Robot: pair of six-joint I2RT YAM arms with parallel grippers.
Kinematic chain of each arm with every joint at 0, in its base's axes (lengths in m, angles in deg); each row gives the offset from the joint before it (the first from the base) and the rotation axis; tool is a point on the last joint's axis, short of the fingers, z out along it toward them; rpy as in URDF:
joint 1: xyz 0 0 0.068 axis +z
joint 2: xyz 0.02 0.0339 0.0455 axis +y
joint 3: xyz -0.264 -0.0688 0 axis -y
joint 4: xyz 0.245 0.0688 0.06 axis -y
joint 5: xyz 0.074 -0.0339 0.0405 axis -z
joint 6: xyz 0.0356 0 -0.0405 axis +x
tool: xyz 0 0 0 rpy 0 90 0
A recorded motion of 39 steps. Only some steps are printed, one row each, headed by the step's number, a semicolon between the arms.
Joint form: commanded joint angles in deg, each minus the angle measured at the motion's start. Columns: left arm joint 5, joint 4, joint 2, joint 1, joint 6, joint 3; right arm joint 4, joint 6, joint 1, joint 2, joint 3, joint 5.
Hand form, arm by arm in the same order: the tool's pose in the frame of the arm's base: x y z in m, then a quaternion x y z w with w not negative. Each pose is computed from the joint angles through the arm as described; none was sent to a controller.
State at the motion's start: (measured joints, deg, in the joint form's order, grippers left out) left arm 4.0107 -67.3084 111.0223 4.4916 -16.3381 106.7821; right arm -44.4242 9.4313 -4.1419 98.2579 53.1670 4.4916
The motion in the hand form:
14: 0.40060 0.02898 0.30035 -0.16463 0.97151 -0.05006 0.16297; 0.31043 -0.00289 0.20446 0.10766 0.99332 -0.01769 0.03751
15: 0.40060 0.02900 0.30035 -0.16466 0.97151 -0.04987 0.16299; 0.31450 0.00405 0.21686 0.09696 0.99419 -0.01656 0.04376
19: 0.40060 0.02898 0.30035 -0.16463 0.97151 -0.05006 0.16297; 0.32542 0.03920 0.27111 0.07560 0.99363 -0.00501 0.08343
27: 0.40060 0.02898 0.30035 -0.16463 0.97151 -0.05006 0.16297; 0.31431 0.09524 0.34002 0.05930 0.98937 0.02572 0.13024
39: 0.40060 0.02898 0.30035 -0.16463 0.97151 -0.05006 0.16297; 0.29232 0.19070 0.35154 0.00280 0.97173 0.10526 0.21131
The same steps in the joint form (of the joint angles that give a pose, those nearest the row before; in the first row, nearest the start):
14: -0.02 0.07 0.61 0.00 0.92 1.33; -13.75 2.60 3.89 0.00 17.33 -2.03
15: -0.04 0.07 0.61 0.00 0.92 1.33; -15.91 2.62 5.16 0.00 20.20 -2.03
19: -0.02 0.07 0.61 0.00 0.92 1.33; -23.56 6.21 11.28 0.00 32.35 -2.03
27: -0.02 0.07 0.61 0.00 0.92 1.33; -33.11 14.23 21.27 0.00 47.69 -2.03
39: -0.02 0.07 0.61 0.00 0.92 1.33; -21.81 23.56 37.59 0.02 48.48 -1.22

